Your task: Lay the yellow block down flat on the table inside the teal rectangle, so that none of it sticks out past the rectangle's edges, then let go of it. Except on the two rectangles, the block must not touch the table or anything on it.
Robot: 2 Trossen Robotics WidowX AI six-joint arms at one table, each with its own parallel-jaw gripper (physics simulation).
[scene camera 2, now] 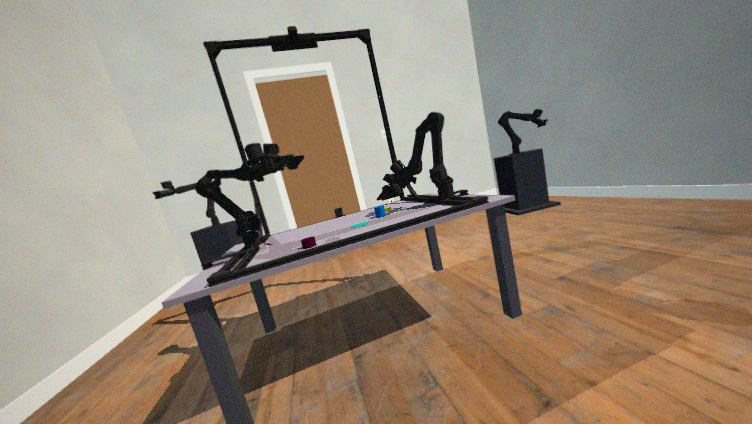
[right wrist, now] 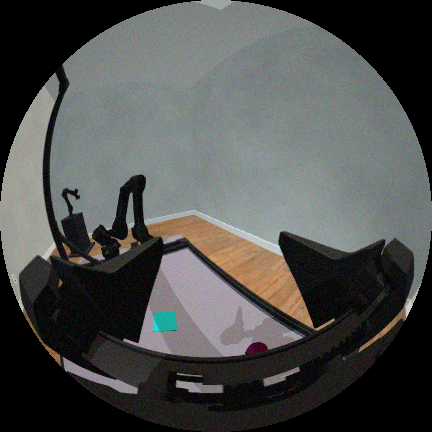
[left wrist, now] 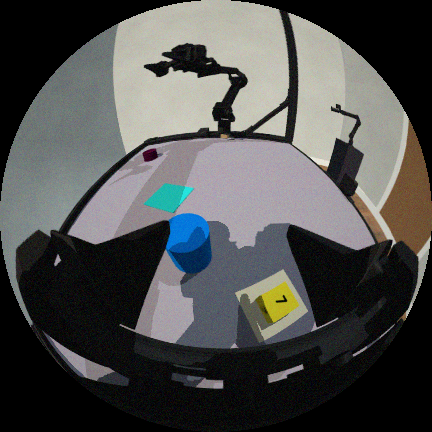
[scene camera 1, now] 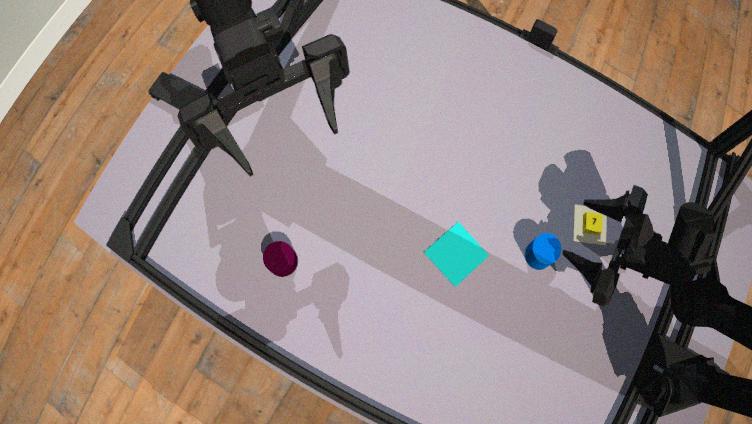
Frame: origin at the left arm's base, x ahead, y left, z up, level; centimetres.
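Where they show: left gripper, between the fingertips: (scene camera 2: 379, 199) (left wrist: 230, 228) (scene camera 1: 573, 226); right gripper, between the fingertips: (scene camera 2: 297, 156) (right wrist: 222, 240) (left wrist: 151, 59) (scene camera 1: 293, 153); left arm's base, origin of its link: (scene camera 2: 447, 197) (scene camera 1: 655, 391); right arm's base, origin of its link: (scene camera 2: 253, 245) (left wrist: 224, 132).
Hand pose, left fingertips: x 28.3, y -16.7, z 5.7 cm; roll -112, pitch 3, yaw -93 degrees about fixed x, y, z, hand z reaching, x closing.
Things, the pixels of their top centre, and the offset from my left fingertips. "spot": a spot on its surface instead.
- yellow block, centre of its top: (left wrist: 279, 301) (scene camera 1: 594, 222) (scene camera 2: 386, 207) dx -4.7, dy -4.9, dz -5.7 cm
- cream rectangle, a spot on its surface: (left wrist: 265, 283) (scene camera 1: 577, 221) spot: dx -2.0, dy -4.3, dz -7.5 cm
- flat teal rectangle, a spot on its surface: (scene camera 1: 456, 254) (left wrist: 167, 195) (right wrist: 164, 320) (scene camera 2: 360, 224) spot: dx +14.7, dy +10.4, dz -7.5 cm
- blue cylinder, centre of its top: (left wrist: 183, 230) (scene camera 1: 547, 248) (scene camera 2: 378, 206) dx +2.2, dy +4.2, dz -2.8 cm
- maroon cylinder, centre of its top: (scene camera 1: 278, 257) (right wrist: 257, 349) (left wrist: 148, 150) (scene camera 2: 307, 238) dx +38.4, dy +23.9, dz -4.6 cm
The yellow block (scene camera 1: 592, 222) (scene camera 2: 388, 209) (left wrist: 280, 302), marked 7, lies on the cream rectangle (scene camera 1: 578, 231) (left wrist: 265, 283). The flat teal rectangle (scene camera 1: 456, 254) (scene camera 2: 360, 224) (left wrist: 169, 197) (right wrist: 165, 321) lies left of it in scene camera 1, with no block on it. My left gripper (scene camera 1: 575, 227) (left wrist: 230, 228) is open and empty, low over the cream rectangle's area; in scene camera 1 one finger is above the block and the other below it. My right gripper (scene camera 1: 293, 152) (right wrist: 222, 240) is open and empty, high above the table, far from the block.
A blue cylinder (scene camera 1: 545, 250) (scene camera 2: 379, 211) (left wrist: 189, 242) stands between the two rectangles, close to one left fingertip. A maroon cylinder (scene camera 1: 280, 258) (scene camera 2: 308, 242) (left wrist: 150, 154) (right wrist: 257, 348) stands at the left in scene camera 1. A dark frame runs along the table's edges.
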